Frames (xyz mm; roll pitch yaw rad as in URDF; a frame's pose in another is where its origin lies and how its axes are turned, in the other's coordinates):
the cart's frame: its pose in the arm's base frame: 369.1 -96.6 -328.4 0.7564 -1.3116 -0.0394
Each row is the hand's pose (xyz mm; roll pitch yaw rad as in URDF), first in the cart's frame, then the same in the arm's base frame.
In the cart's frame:
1: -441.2 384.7 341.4 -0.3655 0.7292 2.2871
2: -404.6 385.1 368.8 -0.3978 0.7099 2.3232
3: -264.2 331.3 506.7 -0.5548 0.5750 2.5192
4: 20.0 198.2 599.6 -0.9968 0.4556 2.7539
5: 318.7 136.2 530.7 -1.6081 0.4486 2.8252
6: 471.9 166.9 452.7 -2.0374 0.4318 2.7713
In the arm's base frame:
1: -236.9 -27.2 -623.6 -2.1637 0.5219 1.5662
2: -247.8 -45.3 -583.0 -2.2124 0.5528 1.5807
3: -278.3 -178.0 -431.0 -2.4209 0.7401 1.6905
4: -188.9 -342.2 -162.4 -2.9247 0.9718 1.7622
5: -22.8 -346.5 102.5 2.6883 1.0338 1.7293
6: 53.9 -273.6 241.5 2.3360 0.9947 1.7929

